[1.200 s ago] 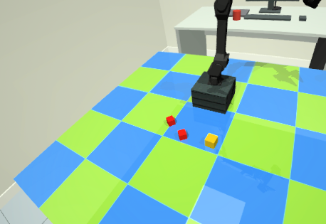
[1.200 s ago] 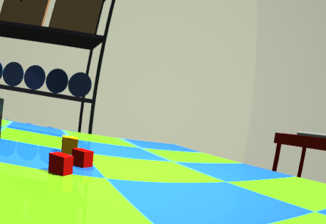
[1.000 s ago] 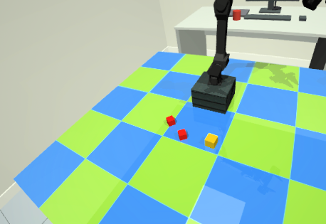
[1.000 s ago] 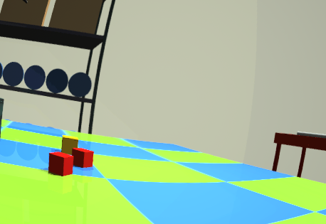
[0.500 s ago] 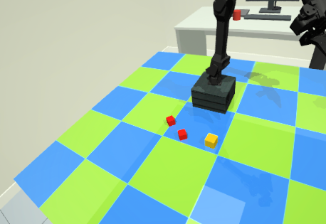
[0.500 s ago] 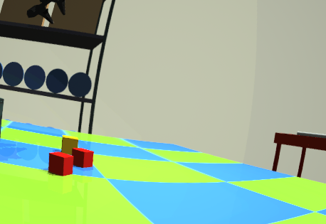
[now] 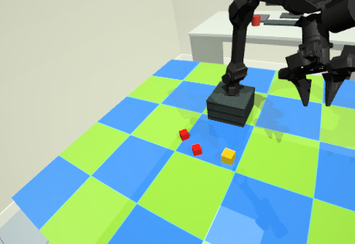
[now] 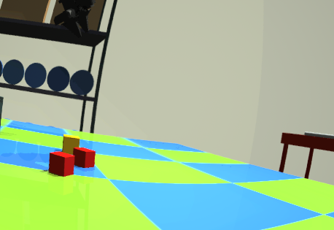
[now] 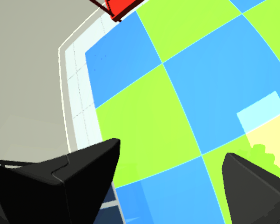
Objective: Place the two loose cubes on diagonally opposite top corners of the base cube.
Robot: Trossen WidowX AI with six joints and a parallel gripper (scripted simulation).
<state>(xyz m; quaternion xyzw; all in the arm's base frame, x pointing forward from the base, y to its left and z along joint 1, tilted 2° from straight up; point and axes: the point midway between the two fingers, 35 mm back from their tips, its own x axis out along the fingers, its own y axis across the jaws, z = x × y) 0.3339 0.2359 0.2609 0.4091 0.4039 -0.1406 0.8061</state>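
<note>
The yellow base cube is 60 mm behind my gripper tip, 220 mm to the right of it and 310 mm below it.
</note>
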